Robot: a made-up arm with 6 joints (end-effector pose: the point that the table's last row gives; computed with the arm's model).
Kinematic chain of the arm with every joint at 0, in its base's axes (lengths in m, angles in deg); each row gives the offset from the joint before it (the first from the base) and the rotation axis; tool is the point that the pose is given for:
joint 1: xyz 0 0 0.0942 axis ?
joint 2: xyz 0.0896 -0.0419 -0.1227 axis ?
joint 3: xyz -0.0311 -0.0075 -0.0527 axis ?
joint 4: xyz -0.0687 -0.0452 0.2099 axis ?
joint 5: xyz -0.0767 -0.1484 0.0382 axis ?
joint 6: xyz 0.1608 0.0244 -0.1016 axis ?
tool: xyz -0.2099 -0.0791 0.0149
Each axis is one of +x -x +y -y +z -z.
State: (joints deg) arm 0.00 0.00 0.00 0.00 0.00 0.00
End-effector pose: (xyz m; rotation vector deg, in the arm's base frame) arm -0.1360 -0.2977 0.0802 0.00 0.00 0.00
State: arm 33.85 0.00 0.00 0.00 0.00 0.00
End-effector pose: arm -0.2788 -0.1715 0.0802 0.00 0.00 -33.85
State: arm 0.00 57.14 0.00 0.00 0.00 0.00
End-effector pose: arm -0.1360 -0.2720 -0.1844 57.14 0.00 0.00
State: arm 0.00 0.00 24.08 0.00 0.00 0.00
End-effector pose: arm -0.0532 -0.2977 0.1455 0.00 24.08 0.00
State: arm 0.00 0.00 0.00 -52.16 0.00 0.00
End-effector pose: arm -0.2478 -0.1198 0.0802 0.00 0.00 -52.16
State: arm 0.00 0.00 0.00 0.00 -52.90 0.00
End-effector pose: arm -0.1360 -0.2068 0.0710 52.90 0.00 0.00
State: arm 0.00 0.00 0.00 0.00 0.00 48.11
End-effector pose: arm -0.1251 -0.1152 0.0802 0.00 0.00 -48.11
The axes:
joint 1: -z
joint 2: +x
joint 3: +y
joint 4: +z
joint 5: -x
joint 6: -z

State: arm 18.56 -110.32 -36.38 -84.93 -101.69 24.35
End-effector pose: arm -0.2233 0.1019 -0.1390 22.67 -66.64 13.37
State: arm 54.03 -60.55 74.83 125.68 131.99 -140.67
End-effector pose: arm 0.3865 -0.1683 -0.2215 21.85 -72.72 -144.92
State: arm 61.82 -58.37 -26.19 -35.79 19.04 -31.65
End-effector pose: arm -0.3052 0.1834 0.2166 -74.58 22.37 -51.54
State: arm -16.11 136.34 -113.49 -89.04 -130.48 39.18
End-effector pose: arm -0.2440 0.1185 0.3120 -20.16 70.42 33.29
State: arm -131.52 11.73 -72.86 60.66 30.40 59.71
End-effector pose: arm 0.1626 0.0805 -0.1512 95.79 -50.05 76.95
